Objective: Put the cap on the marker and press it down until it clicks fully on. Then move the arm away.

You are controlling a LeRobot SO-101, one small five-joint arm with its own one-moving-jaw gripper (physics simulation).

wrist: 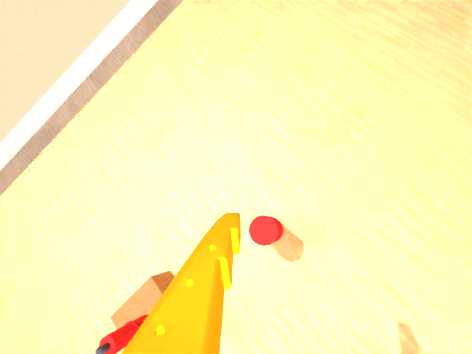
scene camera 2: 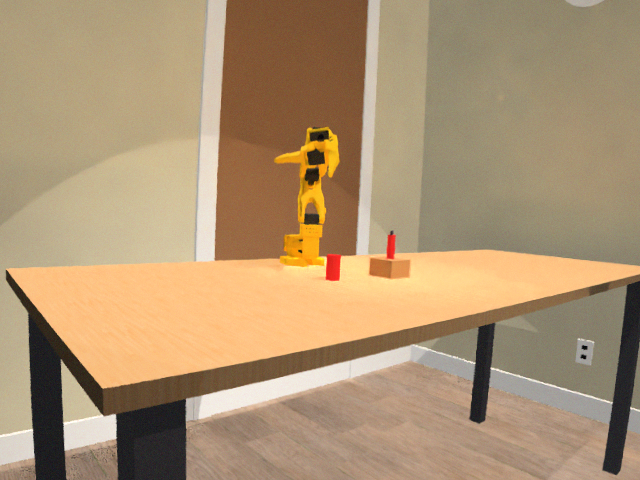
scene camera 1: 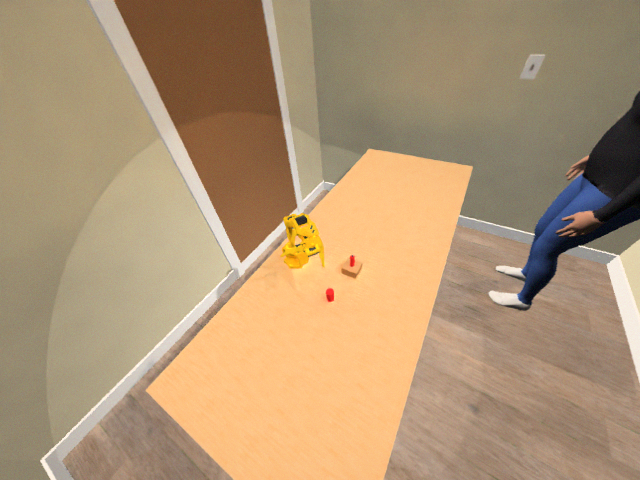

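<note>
The red cap stands upright on the table, apart from the marker. The red marker stands upright in a brown block, its dark tip up and bare. My gripper is fully open and empty, high above the table and touching neither thing. In the wrist view one notched jaw shows, its tip drawn just left of the cap; it hides part of the marker and block. The moving jaw is out of that picture.
The yellow arm's base stands at the table's back edge, behind the cap and block. The wooden table carries these things. A person stands beyond the table's right side in scene camera 1.
</note>
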